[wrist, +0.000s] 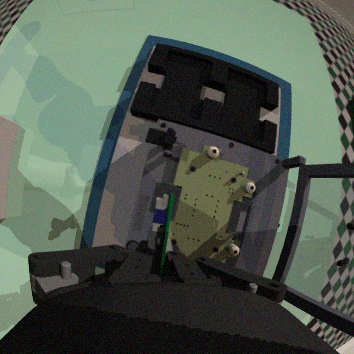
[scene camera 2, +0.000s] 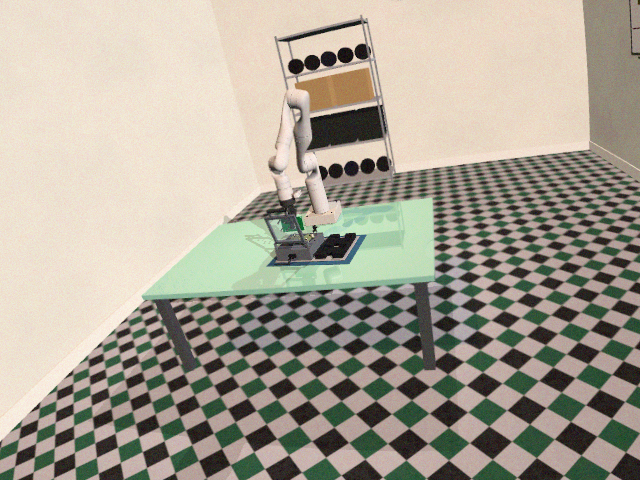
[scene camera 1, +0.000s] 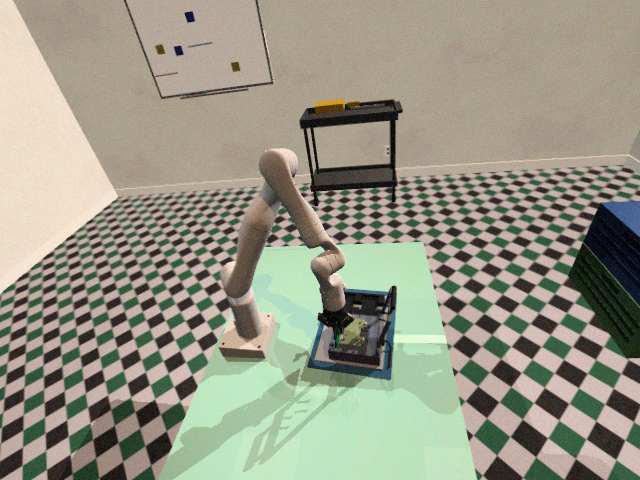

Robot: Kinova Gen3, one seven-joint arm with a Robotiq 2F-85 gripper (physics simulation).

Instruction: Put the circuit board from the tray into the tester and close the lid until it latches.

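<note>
I'm holding a green circuit board in my gripper (wrist: 157, 247), which touches nothing else, and there's a tester lid (wrist: 308, 264) to be seen too.
</note>
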